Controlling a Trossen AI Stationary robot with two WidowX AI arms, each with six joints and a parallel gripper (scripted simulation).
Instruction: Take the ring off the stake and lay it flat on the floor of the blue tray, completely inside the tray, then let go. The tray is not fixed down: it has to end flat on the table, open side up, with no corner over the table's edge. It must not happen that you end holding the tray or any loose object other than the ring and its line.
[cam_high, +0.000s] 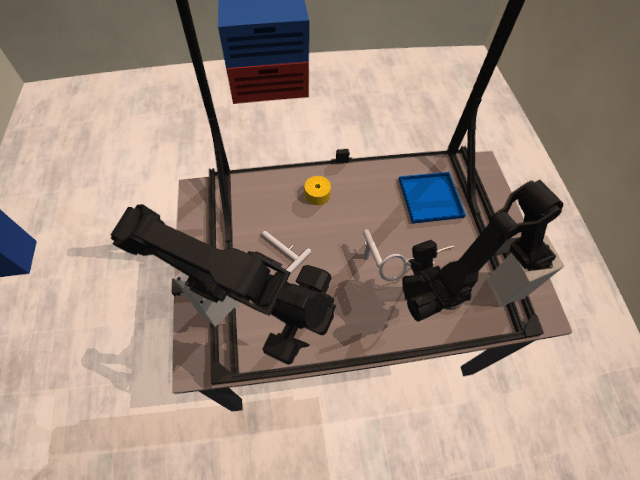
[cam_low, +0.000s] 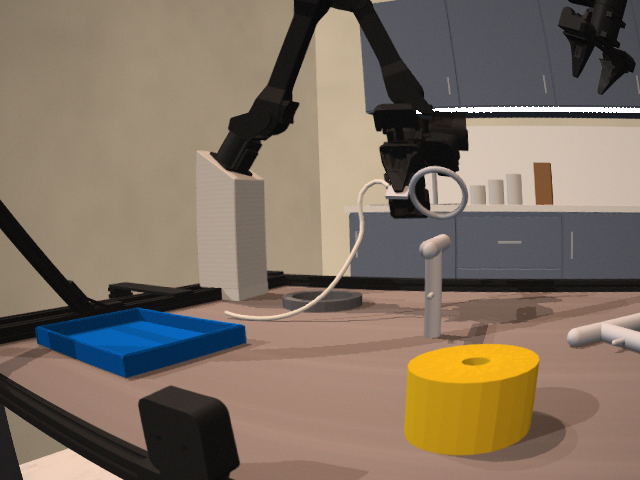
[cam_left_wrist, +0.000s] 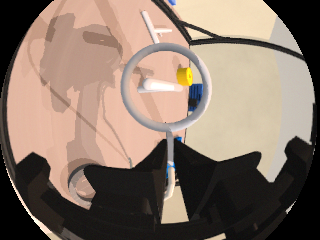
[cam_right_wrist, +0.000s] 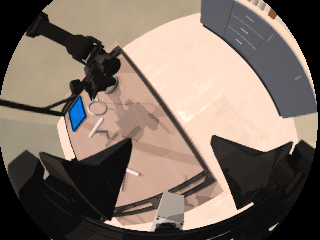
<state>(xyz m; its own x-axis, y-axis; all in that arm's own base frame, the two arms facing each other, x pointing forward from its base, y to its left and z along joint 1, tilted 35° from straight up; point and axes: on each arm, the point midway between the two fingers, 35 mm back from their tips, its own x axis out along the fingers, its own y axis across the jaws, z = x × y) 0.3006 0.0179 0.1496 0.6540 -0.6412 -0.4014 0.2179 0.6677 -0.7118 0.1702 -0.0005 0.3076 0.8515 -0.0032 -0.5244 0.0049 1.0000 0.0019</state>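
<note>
The blue tray lies 35 cm behind my left hand, 17 cm to the left of it and 17 cm below it. From my left hand the other things lie so: dark grey ring 1 cm ahead, 14 cm to the left, 17 cm below; white T-shaped pipe 15 cm behind, 35 cm to the right, 17 cm below; yellow cylinder 39 cm behind, 24 cm to the right, 16 cm below.
</note>
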